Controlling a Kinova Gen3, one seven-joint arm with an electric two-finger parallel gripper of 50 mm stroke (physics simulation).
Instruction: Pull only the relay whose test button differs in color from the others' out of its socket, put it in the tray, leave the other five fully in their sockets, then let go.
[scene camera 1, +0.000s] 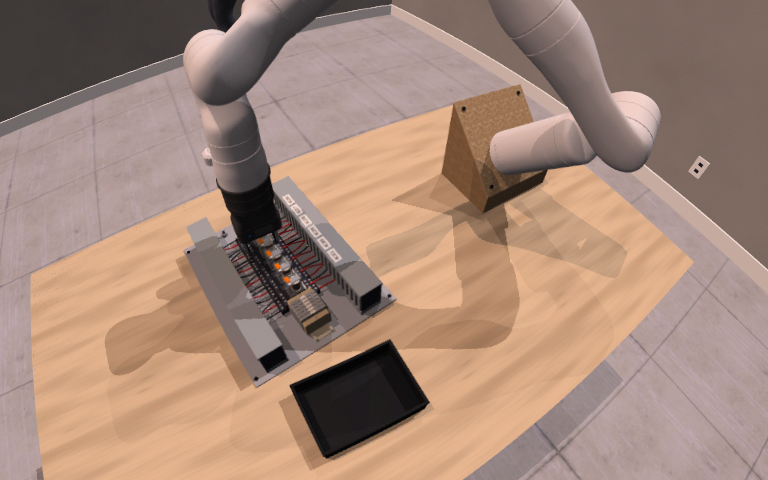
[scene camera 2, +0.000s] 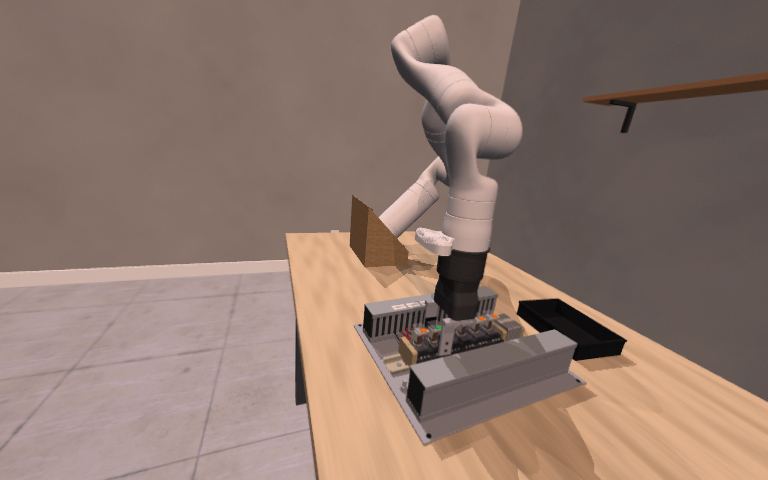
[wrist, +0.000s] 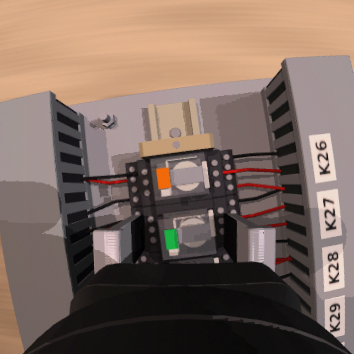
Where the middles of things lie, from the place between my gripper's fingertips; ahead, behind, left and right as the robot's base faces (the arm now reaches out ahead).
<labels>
I see my gripper 2 cm past the grey panel plate (scene camera 1: 298, 345), 6 cm to the right of it and 3 cm above it.
</labels>
